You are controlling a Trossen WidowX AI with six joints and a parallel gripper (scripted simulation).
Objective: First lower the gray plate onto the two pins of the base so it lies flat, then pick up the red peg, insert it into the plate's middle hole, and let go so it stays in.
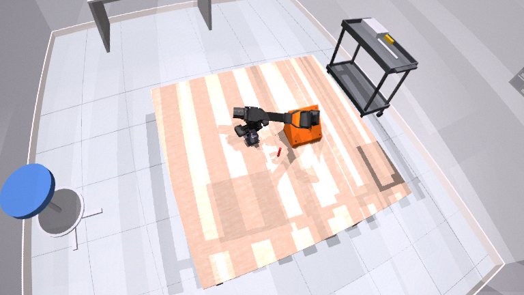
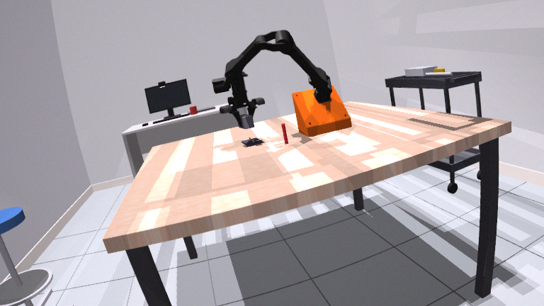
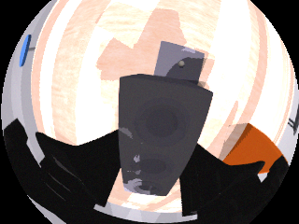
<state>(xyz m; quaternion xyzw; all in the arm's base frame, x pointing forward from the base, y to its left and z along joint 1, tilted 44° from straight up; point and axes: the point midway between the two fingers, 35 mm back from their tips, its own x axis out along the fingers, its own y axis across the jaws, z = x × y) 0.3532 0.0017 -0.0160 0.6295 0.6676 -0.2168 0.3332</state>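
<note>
Now: gripper tip 2 cm past the dark base, 4 cm to the left of it and 8 cm above it. From my gripper tip the other things lie so: gray plate: 3 cm above; then red peg: 13 cm behind, 13 cm to the left, 5 cm below.
</note>
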